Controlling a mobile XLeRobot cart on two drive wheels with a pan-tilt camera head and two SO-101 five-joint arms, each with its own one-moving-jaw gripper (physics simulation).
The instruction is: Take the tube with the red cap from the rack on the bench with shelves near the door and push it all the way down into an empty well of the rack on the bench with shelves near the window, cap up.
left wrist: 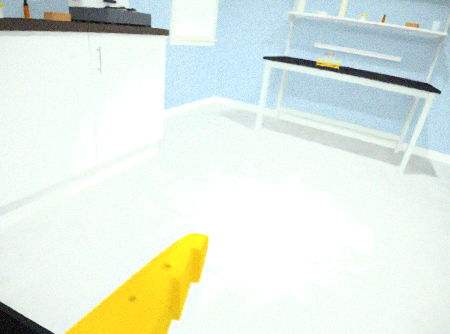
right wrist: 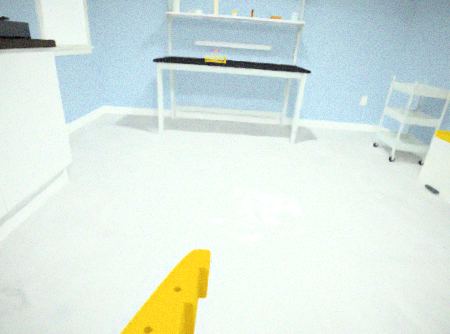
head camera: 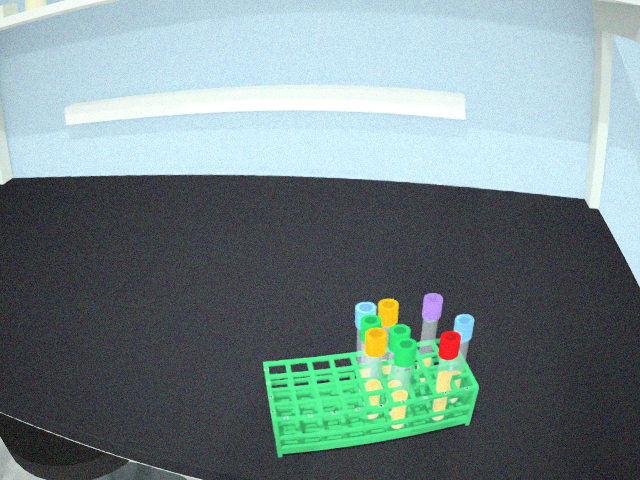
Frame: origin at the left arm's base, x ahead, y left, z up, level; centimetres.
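Where they show: left hand at its tool point: [left wrist: 205, 253]; right hand at its tool point: [right wrist: 209, 267].
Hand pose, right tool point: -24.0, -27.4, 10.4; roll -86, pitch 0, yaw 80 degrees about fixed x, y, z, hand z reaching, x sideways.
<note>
After its pixels a point has its place, as x, y, z.
The tube with the red cap [head camera: 449, 345] @[42.6, -23.8, 10.4] stands upright, cap up, near the right end of the green rack [head camera: 320, 446] @[40.0, -12.5, -0.2] in the head view, among several tubes with blue, green, orange and purple caps. Wells in the rack's left half are empty. A yellow rack [left wrist: 328, 65] @[-293.2, 2.3, 0.3] [right wrist: 215, 60] @[-293.1, 1.5, 0.9] with a few tubes stands on a distant black-topped bench [left wrist: 380, 78] @[-278.5, 45.6, -1.5] [right wrist: 260, 66] @[-282.1, 44.2, -1.3]; its wells are too small to tell. My left gripper [left wrist: 201, 242] and right gripper [right wrist: 204, 257] each show one notched jaw, fully open and empty, over the floor. Neither shows in the head view.
The green rack stands near the front edge of a black bench top [head camera: 180, 284] @[71.7, 9.2, -1.3]. A dark round stool seat [head camera: 56, 454] @[55.2, 37.1, -29.2] is at the lower left. White cabinets [left wrist: 45, 100] @[-107.0, -116.1, -19.9] [right wrist: 30, 115] @[-162.8, -107.8, -23.0] stand at the left, a white cart [right wrist: 412, 117] @[-227.9, 180.6, -31.6] and a yellow-lidded bin [right wrist: 437, 165] @[-177.3, 169.9, -57.4] at the right.
</note>
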